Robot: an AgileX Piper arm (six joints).
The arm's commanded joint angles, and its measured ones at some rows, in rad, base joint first. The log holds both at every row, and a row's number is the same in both.
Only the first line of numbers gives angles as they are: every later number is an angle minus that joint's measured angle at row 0.
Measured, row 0:
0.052, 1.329, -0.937, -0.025, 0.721, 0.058
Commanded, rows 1 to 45:
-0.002, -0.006, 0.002, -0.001, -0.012, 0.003
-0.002, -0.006, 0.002, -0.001, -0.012, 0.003
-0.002, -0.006, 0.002, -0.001, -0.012, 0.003
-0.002, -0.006, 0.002, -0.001, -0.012, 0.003
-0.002, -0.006, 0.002, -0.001, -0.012, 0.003
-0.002, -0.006, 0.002, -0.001, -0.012, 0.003
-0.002, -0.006, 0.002, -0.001, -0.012, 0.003
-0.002, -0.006, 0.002, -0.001, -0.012, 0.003
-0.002, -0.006, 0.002, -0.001, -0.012, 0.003
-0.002, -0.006, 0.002, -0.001, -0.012, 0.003
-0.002, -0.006, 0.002, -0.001, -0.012, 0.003
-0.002, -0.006, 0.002, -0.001, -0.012, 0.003
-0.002, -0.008, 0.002, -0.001, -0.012, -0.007
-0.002, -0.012, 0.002, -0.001, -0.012, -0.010
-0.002, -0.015, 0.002, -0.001, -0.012, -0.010
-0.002, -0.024, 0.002, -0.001, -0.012, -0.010
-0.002, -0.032, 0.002, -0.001, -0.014, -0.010
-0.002, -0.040, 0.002, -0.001, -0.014, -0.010
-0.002, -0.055, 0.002, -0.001, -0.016, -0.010
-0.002, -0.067, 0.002, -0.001, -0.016, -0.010
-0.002, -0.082, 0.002, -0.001, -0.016, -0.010
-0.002, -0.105, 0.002, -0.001, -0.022, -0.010
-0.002, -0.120, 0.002, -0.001, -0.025, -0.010
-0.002, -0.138, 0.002, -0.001, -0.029, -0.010
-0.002, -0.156, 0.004, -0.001, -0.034, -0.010
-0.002, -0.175, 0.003, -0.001, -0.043, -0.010
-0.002, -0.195, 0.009, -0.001, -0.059, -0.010
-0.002, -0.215, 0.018, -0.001, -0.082, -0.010
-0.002, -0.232, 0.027, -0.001, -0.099, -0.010
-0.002, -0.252, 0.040, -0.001, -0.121, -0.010
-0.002, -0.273, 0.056, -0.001, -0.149, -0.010
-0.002, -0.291, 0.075, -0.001, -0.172, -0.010
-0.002, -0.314, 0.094, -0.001, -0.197, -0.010
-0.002, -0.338, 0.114, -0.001, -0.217, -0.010
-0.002, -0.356, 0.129, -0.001, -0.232, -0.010
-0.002, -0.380, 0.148, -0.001, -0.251, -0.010
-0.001, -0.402, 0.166, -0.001, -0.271, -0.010
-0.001, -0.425, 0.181, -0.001, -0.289, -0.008
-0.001, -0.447, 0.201, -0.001, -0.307, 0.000
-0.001, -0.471, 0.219, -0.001, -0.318, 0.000
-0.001, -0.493, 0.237, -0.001, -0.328, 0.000
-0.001, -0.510, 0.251, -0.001, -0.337, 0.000
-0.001, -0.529, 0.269, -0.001, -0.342, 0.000
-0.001, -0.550, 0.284, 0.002, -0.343, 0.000
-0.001, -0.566, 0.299, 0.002, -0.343, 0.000
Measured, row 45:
0.000, -0.500, 0.244, 0.000, -0.314, 0.000
